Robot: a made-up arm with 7 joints.
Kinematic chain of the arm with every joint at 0, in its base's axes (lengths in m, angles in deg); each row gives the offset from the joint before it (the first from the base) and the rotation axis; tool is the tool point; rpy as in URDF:
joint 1: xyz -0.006 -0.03 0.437 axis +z
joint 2: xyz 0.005 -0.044 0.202 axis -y
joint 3: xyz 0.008 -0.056 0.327 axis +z
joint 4: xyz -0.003 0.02 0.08 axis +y
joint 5: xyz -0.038 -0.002 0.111 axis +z
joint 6: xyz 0 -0.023 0.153 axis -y
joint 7: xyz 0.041 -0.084 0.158 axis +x
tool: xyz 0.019 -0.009 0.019 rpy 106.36 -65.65 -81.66
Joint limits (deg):
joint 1: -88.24..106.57
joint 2: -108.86..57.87
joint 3: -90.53..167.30
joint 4: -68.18..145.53
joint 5: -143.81..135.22
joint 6: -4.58..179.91
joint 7: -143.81..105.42
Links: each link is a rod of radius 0.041 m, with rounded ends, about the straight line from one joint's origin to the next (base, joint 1, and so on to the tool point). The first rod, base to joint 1, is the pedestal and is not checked.
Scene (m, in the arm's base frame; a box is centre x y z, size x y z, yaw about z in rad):
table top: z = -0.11
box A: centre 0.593 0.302 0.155 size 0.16 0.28 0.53 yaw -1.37
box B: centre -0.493 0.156 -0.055 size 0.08 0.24 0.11 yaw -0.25
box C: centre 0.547 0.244 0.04 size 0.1 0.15 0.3 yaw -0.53
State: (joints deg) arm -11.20 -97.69 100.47 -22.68 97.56 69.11 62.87
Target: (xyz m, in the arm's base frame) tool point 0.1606 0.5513 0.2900
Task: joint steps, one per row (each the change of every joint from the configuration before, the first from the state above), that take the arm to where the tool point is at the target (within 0.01 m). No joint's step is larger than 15 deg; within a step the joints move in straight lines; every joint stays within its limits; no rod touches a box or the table.
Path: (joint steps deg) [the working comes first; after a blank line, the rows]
Joints at the target: 61.14 -108.86 85.33 25.70 98.44 83.84 60.44
Straight joint move there: touches box A.

1: 14.82 2.77 -5.37 9.85 -3.16 -3.59 8.98
2: 14.82 2.77 -5.38 9.84 -3.16 -3.60 8.97
3: 14.82 2.77 -5.37 9.85 -3.16 -3.59 8.98
4: 13.94 -9.74 0.49 9.42 5.18 12.76 -14.68
5: 13.94 -9.74 0.49 9.42 5.18 12.75 -14.68

